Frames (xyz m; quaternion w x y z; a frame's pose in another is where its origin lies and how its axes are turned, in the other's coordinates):
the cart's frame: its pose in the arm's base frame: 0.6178 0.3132 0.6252 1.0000 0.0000 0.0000 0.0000
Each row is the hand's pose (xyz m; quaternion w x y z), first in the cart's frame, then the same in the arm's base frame.
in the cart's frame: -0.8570 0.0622 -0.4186 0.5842 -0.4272 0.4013 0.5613
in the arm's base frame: -0.2392 0.3754 0.2066 0.5842 -0.4272 0.4013 0.5613
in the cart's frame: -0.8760 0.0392 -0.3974 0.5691 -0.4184 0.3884 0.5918
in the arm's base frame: -0.2582 0.3524 0.2278 0.5691 -0.4184 0.3884 0.5918
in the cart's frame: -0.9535 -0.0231 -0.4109 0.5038 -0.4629 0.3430 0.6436
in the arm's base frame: -0.3357 0.2901 0.2143 0.5038 -0.4629 0.3430 0.6436
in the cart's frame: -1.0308 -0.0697 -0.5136 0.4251 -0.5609 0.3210 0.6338
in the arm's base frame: -0.4130 0.2435 0.1116 0.4251 -0.5609 0.3210 0.6338
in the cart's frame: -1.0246 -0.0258 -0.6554 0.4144 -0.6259 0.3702 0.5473
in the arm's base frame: -0.4068 0.2874 -0.0302 0.4144 -0.6259 0.3702 0.5473
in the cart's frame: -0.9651 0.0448 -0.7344 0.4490 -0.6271 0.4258 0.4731
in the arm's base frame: -0.3473 0.3580 -0.1092 0.4490 -0.6271 0.4258 0.4731
